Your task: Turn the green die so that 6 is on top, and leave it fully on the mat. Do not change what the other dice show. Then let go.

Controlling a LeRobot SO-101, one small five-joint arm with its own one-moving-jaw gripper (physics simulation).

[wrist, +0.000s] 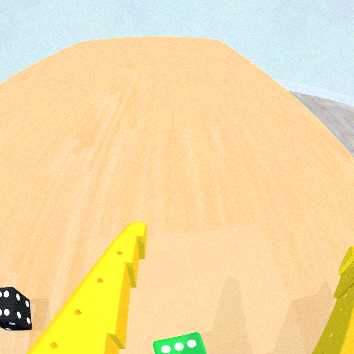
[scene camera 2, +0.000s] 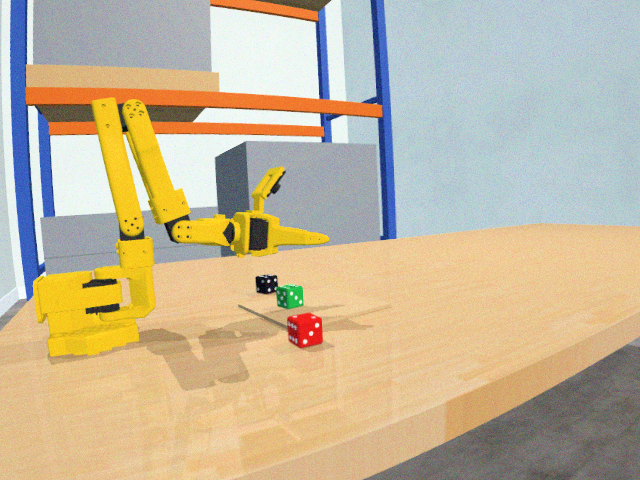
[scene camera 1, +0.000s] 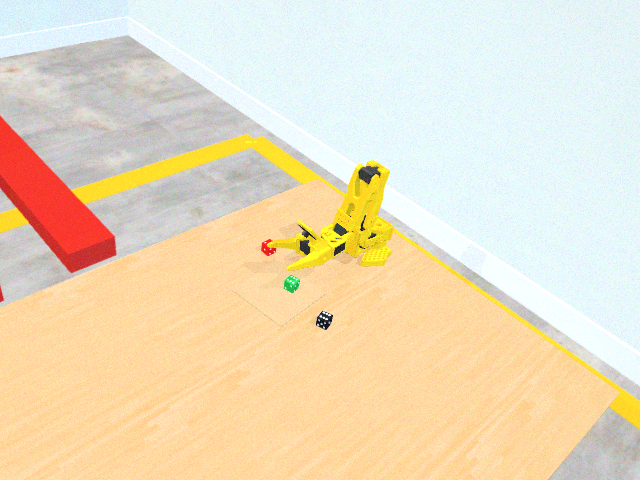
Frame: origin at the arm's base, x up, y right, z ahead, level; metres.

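Seen in the pictures: hand at its tool point: (wrist: 145,236) (scene camera 2: 306,234) (scene camera 1: 287,267); arm's base at its link origin: (scene camera 2: 113,335) (scene camera 1: 360,255).
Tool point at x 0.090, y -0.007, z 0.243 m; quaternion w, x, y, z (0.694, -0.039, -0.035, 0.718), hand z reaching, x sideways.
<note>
Offsets run from my tool point to a thing's top centre.
The green die {dx -0.061, dy +0.014, dz -0.034 m} (scene camera 1: 291,284) (scene camera 2: 290,296) (wrist: 179,345) sits flat on the thin wood-coloured mat {dx -0.086, dy +0.022, dz -0.008 m} (scene camera 1: 279,312) (scene camera 2: 356,307) (wrist: 200,260), inside its edges. Its top face looks like a 6 in the first scene view; in the wrist view a row of three pips shows, the rest cut off. My gripper (scene camera 1: 279,256) (scene camera 2: 326,239) (wrist: 245,237) is open and empty, its jaws wide apart and raised above the table, clear of the green die. In the second scene view one jaw hides the other.
The black die {dx -0.065, dy -0.100, dz -0.021 m} (scene camera 1: 324,320) (scene camera 2: 266,284) (wrist: 14,309) stands off the mat on one side. The red die {dx -0.065, dy +0.137, dz -0.074 m} (scene camera 1: 267,248) (scene camera 2: 305,330) stands off the mat on the other side, partly behind a jaw tip in the first scene view. A shelf rack (scene camera 2: 386,155) stands behind the table.
</note>
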